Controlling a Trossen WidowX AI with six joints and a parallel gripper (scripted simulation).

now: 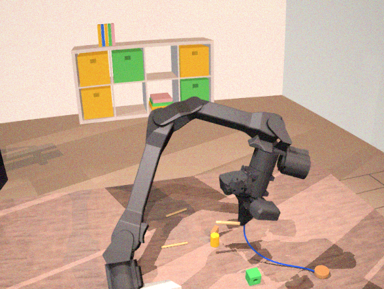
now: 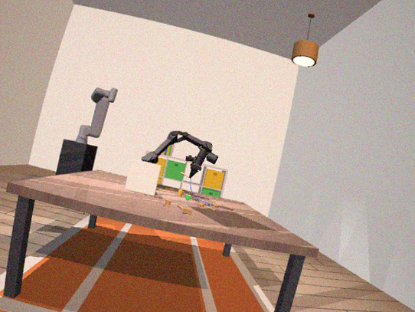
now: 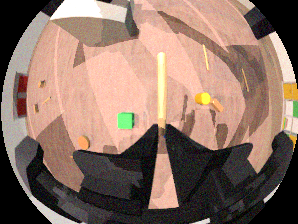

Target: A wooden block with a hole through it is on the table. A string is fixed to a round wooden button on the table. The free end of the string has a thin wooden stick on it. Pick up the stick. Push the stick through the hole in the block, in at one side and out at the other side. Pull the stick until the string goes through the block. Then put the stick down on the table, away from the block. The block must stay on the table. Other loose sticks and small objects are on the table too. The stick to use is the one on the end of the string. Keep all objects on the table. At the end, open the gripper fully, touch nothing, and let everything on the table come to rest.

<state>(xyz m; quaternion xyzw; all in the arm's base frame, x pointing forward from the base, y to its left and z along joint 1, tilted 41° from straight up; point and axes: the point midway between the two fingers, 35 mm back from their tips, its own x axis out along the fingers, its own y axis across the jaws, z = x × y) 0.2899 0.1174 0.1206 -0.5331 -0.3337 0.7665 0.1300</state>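
My gripper tip is 10 mm below the thin wooden stick and 10 mm past it. Also, from my gripper tip: green block 120 mm below, 60 mm to the right, 20 mm ahead; orange disc 190 mm to the right, 130 mm below, 120 mm ahead; yellow cylinder 120 mm below, 100 mm to the left, 50 mm behind.
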